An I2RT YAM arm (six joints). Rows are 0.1 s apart.
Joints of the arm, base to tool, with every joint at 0 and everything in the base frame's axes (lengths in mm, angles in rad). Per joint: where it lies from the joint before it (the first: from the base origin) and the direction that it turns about. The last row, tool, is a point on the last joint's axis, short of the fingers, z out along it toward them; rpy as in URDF.
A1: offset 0 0 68 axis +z
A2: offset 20 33.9 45.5 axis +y
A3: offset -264 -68.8 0 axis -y
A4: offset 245 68.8 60 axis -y
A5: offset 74 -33.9 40.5 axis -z
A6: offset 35.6 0 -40.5 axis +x
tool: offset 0 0 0 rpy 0 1.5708 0
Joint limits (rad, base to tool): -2.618..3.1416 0..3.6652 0..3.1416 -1.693..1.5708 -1.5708..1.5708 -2.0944..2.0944
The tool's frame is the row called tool.
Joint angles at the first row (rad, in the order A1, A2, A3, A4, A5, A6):
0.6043, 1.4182, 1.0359, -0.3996, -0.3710, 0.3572
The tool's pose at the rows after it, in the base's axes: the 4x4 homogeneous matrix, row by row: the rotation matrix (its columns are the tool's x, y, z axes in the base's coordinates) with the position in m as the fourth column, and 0 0 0 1 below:
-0.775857, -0.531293, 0.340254, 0.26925; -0.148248, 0.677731, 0.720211, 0.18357; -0.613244, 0.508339, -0.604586, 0.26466; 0, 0, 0, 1
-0.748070, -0.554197, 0.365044, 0.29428; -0.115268, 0.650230, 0.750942, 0.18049; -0.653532, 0.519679, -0.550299, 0.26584; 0, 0, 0, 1
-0.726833, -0.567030, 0.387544, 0.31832; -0.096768, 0.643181, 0.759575, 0.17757; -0.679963, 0.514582, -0.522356, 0.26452; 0, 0, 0, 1
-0.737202, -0.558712, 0.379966, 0.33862; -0.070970, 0.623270, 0.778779, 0.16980; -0.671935, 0.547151, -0.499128, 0.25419; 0, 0, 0, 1
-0.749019, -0.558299, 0.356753, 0.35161; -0.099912, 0.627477, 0.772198, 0.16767; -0.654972, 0.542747, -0.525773, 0.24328; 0, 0, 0, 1
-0.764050, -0.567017, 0.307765, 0.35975; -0.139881, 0.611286, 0.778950, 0.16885; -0.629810, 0.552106, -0.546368, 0.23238; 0, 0, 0, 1
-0.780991, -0.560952, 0.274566, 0.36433; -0.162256, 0.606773, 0.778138, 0.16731; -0.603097, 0.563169, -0.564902, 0.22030; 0, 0, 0, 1
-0.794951, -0.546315, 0.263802, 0.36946; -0.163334, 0.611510, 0.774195, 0.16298; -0.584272, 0.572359, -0.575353, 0.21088; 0, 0, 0, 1
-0.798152, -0.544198, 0.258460, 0.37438; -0.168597, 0.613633, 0.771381, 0.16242; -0.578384, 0.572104, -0.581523, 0.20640; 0, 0, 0, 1
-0.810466, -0.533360, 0.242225, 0.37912; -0.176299, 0.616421, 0.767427, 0.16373; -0.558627, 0.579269, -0.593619, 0.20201; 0, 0, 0, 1
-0.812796, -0.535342, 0.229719, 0.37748; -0.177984, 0.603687, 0.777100, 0.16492; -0.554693, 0.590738, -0.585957, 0.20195; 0, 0, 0, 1
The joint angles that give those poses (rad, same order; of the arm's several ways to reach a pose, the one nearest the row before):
0.5508, 1.4874, 1.0852, -0.3342, -0.4507, 0.3160
0.5002, 1.5516, 1.1300, -0.2585, -0.5050, 0.2988
0.4591, 1.6219, 1.1857, -0.2160, -0.5342, 0.2770
0.4120, 1.6868, 1.2100, -0.1707, -0.5961, 0.2819
0.3922, 1.7463, 1.2504, -0.2036, -0.6153, 0.2398
0.3845, 1.7985, 1.2854, -0.2446, -0.6518, 0.1987
0.3751, 1.8348, 1.2949, -0.2675, -0.6731, 0.1737
0.3597, 1.8624, 1.2993, -0.2732, -0.6838, 0.1645
0.3540, 1.8862, 1.3161, -0.2808, -0.6867, 0.1539
0.3528, 1.9147, 1.3436, -0.3072, -0.6899, 0.1491
0.3558, 1.9121, 1.3387, -0.3049, -0.7055, 0.1534

